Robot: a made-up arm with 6 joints. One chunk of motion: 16 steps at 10 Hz.
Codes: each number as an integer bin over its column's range. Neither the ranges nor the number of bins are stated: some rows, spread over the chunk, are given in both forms.
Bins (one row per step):
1: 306 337 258 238 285 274
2: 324 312 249 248 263 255
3: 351 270 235 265 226 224
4: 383 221 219 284 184 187
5: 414 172 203 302 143 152
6: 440 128 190 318 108 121
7: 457 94 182 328 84 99
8: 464 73 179 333 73 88
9: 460 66 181 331 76 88
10: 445 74 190 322 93 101
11: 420 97 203 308 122 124
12: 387 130 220 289 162 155
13: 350 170 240 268 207 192
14: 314 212 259 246 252 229
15: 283 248 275 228 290 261
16: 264 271 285 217 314 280
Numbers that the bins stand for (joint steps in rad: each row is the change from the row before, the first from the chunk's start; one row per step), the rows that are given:
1: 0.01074 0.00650 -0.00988 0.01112 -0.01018 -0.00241
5: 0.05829 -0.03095 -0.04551 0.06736 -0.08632 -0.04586
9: 0.07854 -0.05502 -0.05976 0.09284 -0.12225 -0.06866
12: 0.04640 -0.04049 -0.03450 0.05594 -0.07614 -0.04479
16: -0.00776 -0.00848 0.00761 -0.00733 0.00537 -0.00027
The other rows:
2: 0.01866 0.00083 -0.01571 0.01991 -0.02198 -0.00918
3: 0.03055 -0.00871 -0.02478 0.03485 -0.04182 -0.02022
4: 0.04464 -0.01983 -0.03514 0.05154 -0.06434 -0.03340
6: 0.06974 -0.04094 -0.05393 0.08142 -0.10509 -0.05690
7: 0.07722 -0.04866 -0.05911 0.09020 -0.11796 -0.06474
8: 0.08031 -0.05343 -0.06105 0.09460 -0.12386 -0.06866
10: 0.07194 -0.05320 -0.05393 0.08493 -0.11313 -0.06403
11: 0.06093 -0.04798 -0.04551 0.07263 -0.09758 -0.05584
13: 0.03011 -0.03141 -0.02154 0.03748 -0.05201 -0.03162
14: 0.01426 -0.02187 -0.00923 0.01815 -0.02788 -0.01844
15: 0.00061 -0.01370 0.00113 0.00234 -0.00750 -0.00704

